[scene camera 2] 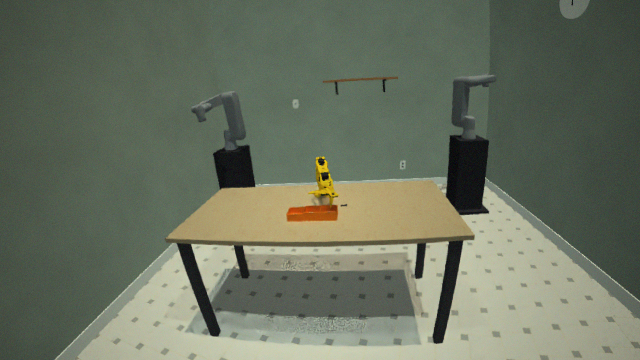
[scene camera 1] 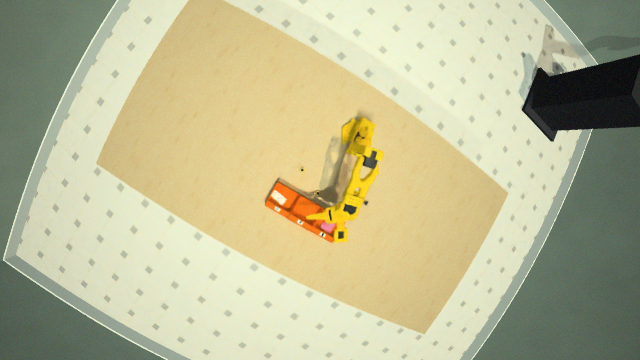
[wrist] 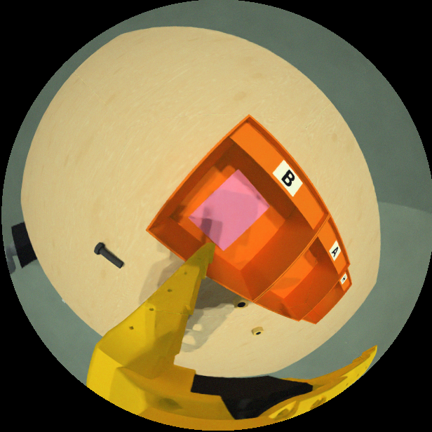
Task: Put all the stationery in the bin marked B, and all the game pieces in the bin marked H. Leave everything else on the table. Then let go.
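Frame: origin at the arm's base, x ahead, y left, z up, level; metres.
Seen in the pictures: hand, its tool point: (scene camera 2: 330, 207) (scene camera 1: 333, 219); arm's base, origin of its link: (scene camera 1: 353, 140).
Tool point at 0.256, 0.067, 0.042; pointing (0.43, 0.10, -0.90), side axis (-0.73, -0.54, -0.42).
Offsets run from my tool point to a thing's middle, as dx, dy, dz. Level surfaces: height alone.
An orange three-bin tray @[+0.027, -0.089, -0.019] (scene camera 1: 289, 218) (scene camera 2: 312, 216) (wrist: 272, 145) stands on the table. A pink square pad @[+0.023, +0.002, -0.030] (scene camera 1: 328, 226) (wrist: 230, 209) lies in bin B, the end bin nearest the arm. Bin A is in the middle. A white rectangular piece with faint marks @[+0.028, -0.186, -0.031] (scene camera 1: 279, 197) lies in the far end bin, labelled H in the wrist view. My gripper (scene camera 1: 321, 215) (scene camera 2: 320, 198) (wrist: 292, 296) is wide open and empty, above the tray at the bin B end. One jaw tip is over bin B's inner side near the pink pad. The other jaw is swung far out towards the H end.
A black bolt @[-0.097, +0.066, -0.036] (scene camera 1: 366, 202) (scene camera 2: 343, 205) (wrist: 109, 255) lies on the table @[dz -0.042] (scene camera 1: 200, 125) (scene camera 2: 240, 225) (wrist: 125, 125) beside the arm. Two small brass nuts lie on the arm's side of the tray, one nut @[-0.046, -0.082, -0.038] (scene camera 1: 317, 193) (wrist: 241, 304) close to it, another nut @[-0.086, -0.165, -0.038] (scene camera 1: 302, 169) (wrist: 257, 331) farther away.
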